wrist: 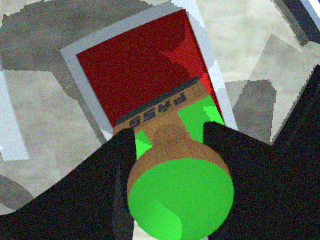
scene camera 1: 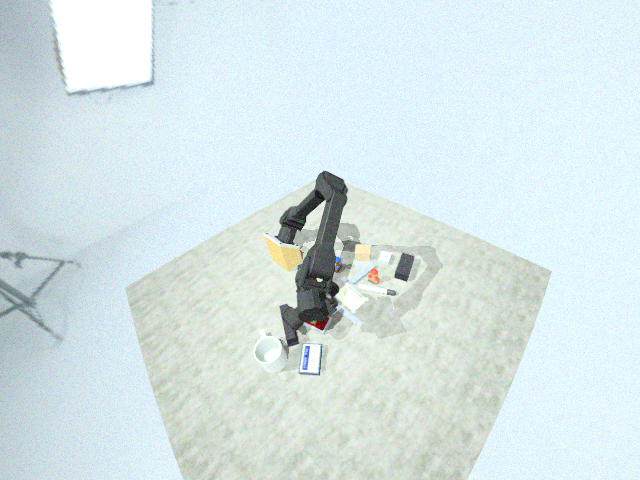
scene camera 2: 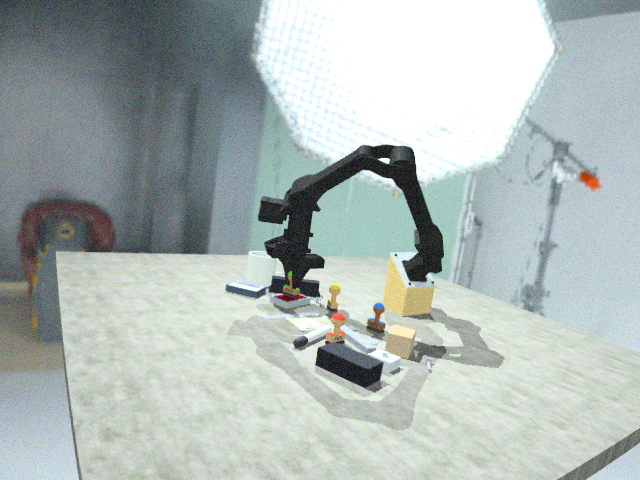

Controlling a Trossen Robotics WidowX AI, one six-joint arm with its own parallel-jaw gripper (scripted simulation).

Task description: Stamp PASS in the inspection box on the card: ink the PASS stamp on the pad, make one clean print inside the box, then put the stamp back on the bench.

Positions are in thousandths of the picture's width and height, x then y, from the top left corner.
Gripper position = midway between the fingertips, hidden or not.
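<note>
My gripper (scene camera 2: 455,599), (wrist: 530,569), (scene camera 1: 493,659). A white mug (scene camera 1: 421,736), (scene camera 2: 409,557); it is out of frame in the wrist view. A small wooden cube (scene camera 2: 626,709); it is out of frame in the wrist view. A green-knobbed PASS stamp (wrist: 555,752). A black block (scene camera 2: 557,766).
</note>
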